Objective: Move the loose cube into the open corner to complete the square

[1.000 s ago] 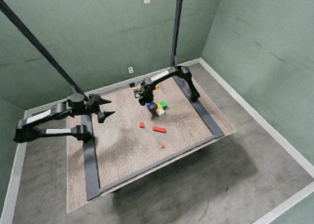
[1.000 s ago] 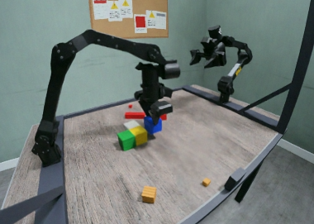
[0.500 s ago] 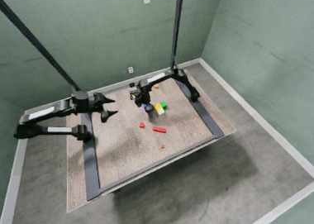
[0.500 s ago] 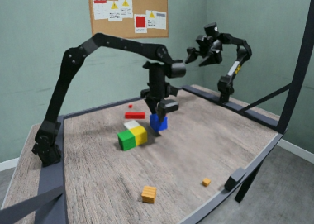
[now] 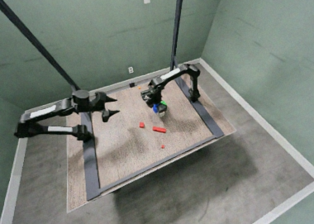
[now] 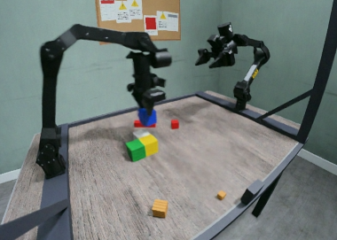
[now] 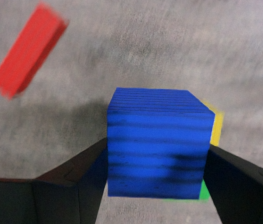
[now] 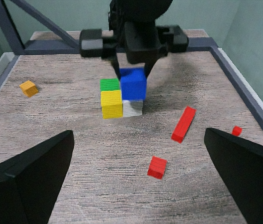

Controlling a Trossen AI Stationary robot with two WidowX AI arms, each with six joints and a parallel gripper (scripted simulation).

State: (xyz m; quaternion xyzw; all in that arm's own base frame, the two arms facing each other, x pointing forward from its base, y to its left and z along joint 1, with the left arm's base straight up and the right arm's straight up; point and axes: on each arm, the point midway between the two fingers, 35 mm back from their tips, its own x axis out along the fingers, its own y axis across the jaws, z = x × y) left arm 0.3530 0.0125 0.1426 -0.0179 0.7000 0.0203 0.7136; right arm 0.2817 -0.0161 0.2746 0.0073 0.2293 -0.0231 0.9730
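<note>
Now: left hand 150 mm above the red bar, 130 mm short of it and 40 mm to the left of it.
</note>
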